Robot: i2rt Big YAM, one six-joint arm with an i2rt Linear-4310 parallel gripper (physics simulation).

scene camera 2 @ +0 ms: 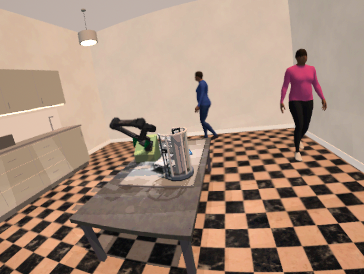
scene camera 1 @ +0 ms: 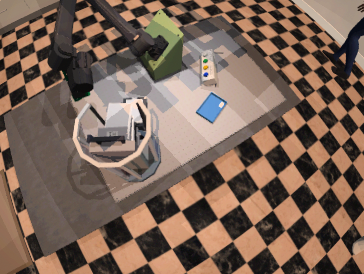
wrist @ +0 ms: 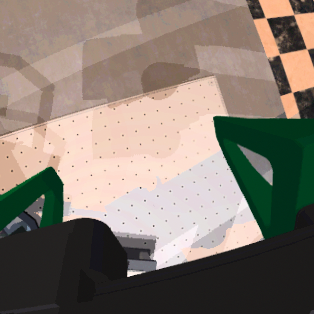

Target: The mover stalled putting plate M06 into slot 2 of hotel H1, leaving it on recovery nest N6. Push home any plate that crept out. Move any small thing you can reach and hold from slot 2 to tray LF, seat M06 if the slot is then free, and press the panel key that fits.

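Frame: origin at the arm's base, x back, y left, z down, level; metres.
Seen in the pictures: gripper, fingertip midpoint: (scene camera 2: 139,148) (scene camera 1: 72,90) (wrist: 132,150); arm's base, origin of the base link: (scene camera 2: 149,146) (scene camera 1: 158,48).
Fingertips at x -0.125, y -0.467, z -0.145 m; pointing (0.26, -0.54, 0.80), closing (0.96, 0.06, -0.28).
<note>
Pixels of each thing's middle, then the offset from my fingertips to it. "spot": a spot on its surface instead. Level surfaces: height alone.
- round hotel, body centre: (scene camera 1: 125,144) (scene camera 2: 175,152) dx -0.284, dy +0.080, dz +0.089 m
- grey nest, surface spot: (wrist: 142,244) spot: dx -0.007, dy +0.163, dz +0.295 m
- key panel, body centre: (scene camera 1: 208,67) dx -0.058, dy +0.690, dz +0.254 m
- blue tray, body centre: (scene camera 1: 211,107) (scene camera 2: 186,152) dx -0.270, dy +0.558, dz +0.287 m
- perforated board, its level: dz +0.295 m
- dark table, its level: dz +0.308 m
The gripper (scene camera 1: 75,89) (scene camera 2: 145,144) (wrist: 135,146) is open and empty, with green fingers, high above the board's rear left part in scene camera 1. The round hotel (scene camera 1: 106,164) (scene camera 2: 179,157) stands upright beside it; a bit of its base shows at the wrist view's lower left. A grey nest (wrist: 142,244) shows at the bottom of the wrist view, mostly hidden by the gripper body. White pieces (scene camera 1: 135,103) show behind the hotel; I cannot tell whether M06 is among them. Slot 2's inside is hidden. A key panel (scene camera 1: 211,72) has coloured keys. A blue tray (scene camera 1: 210,108) (scene camera 2: 190,152) lies in front of it.
The arm reaches from a green slanted block (scene camera 1: 168,57) (scene camera 2: 144,154) at the table's rear. The perforated board (scene camera 1: 185,145) (wrist: 145,115) lies on the dark table (scene camera 1: 47,220) (scene camera 2: 145,205). The cage's tall bars and top ring stand close to the arm. Two people are beyond the table.
</note>
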